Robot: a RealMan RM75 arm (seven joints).
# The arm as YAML. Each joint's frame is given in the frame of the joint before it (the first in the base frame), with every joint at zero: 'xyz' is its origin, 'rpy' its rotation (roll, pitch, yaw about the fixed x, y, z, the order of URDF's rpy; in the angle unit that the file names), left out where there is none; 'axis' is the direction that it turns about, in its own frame. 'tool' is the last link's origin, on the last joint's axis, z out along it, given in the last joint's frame.
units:
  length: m
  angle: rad
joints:
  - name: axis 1
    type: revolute
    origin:
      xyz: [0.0, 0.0, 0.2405]
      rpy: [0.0, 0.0, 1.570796]
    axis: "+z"
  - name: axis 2
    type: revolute
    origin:
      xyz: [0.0, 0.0, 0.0]
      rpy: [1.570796, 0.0, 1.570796]
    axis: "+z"
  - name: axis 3
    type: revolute
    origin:
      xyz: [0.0, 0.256, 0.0]
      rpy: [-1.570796, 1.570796, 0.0]
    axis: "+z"
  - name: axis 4
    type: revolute
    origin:
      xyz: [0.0, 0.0, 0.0]
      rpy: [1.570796, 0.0, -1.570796]
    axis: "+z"
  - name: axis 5
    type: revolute
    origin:
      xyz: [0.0, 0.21, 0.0]
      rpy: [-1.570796, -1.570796, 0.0]
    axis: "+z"
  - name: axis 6
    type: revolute
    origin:
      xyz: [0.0, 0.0, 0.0]
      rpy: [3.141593, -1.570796, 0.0]
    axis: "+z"
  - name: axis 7
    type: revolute
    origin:
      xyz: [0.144, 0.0, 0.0]
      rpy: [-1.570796, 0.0, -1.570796]
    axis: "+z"
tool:
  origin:
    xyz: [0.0, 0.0, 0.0]
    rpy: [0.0, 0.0, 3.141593]
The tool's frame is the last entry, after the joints.
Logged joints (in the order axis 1, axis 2, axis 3, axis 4, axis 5, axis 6, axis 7), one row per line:
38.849 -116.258 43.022 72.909 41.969 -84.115 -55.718
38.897 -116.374 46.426 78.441 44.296 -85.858 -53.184
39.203 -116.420 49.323 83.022 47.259 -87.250 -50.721
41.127 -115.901 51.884 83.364 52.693 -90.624 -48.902
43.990 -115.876 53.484 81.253 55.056 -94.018 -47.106
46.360 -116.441 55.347 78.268 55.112 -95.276 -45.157
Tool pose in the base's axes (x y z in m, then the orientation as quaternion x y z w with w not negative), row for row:
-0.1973 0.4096 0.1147 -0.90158 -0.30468 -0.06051 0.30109
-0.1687 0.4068 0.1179 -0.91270 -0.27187 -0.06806 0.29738
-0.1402 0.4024 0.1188 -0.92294 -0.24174 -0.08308 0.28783
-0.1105 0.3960 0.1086 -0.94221 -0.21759 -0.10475 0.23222
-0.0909 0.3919 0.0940 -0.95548 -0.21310 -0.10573 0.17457
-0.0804 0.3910 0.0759 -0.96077 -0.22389 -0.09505 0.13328
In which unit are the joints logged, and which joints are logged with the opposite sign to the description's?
The joints are logged in degrees. Opposite sign: axis 1, axis 5, axis 7.
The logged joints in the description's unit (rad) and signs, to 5 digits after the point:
-0.67804 -2.02908 0.75088 1.27250 -0.73250 -1.46808 0.97246
-0.67888 -2.03111 0.81029 1.36905 -0.77311 -1.49850 0.92824
-0.68422 -2.03191 0.86085 1.44901 -0.82483 -1.52280 0.88525
-0.71780 -2.02285 0.90555 1.45498 -0.91967 -1.58169 0.85350
-0.76777 -2.02242 0.93347 1.41813 -0.96091 -1.64092 0.82215
-0.80913 -2.03228 0.96599 1.36603 -0.96189 -1.66288 0.78814

